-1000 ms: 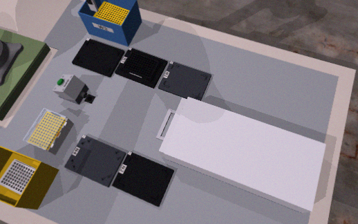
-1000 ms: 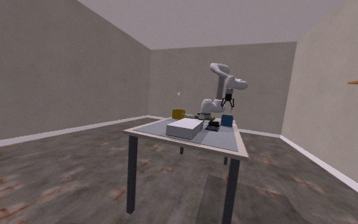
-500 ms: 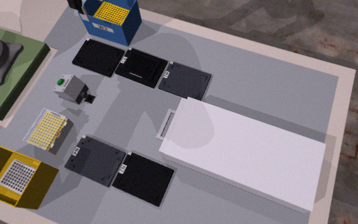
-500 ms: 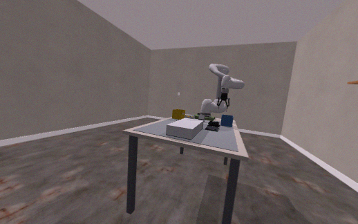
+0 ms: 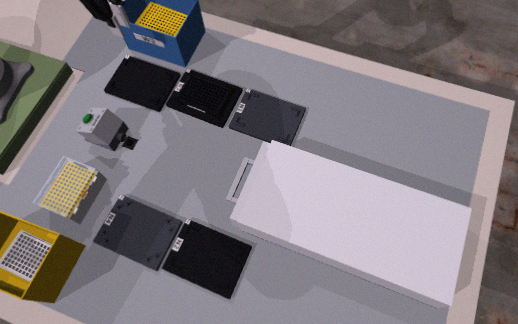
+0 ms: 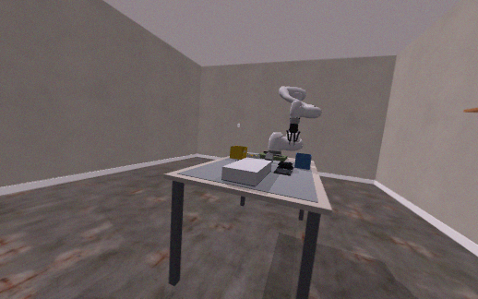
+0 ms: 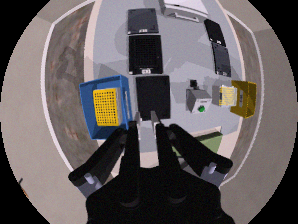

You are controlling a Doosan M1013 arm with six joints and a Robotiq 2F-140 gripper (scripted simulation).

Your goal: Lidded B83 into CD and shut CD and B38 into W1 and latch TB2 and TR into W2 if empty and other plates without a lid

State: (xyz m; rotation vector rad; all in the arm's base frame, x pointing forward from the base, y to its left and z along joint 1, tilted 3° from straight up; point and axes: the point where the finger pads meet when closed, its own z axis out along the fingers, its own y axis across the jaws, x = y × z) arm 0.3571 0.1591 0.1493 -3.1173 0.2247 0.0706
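Right now the done key is 50 mm behind my hand, 200 mm to the right of it and 130 mm below it. From my hand the other things lie so: yellow tip rack (20 mm ahead, 120 mm to the left, 150 mm below); then black lid park nest (10 mm ahead, 40 mm to the right, 190 mm below); then blue bin W2 (30 mm ahead, 110 mm to the left, 160 mm below).
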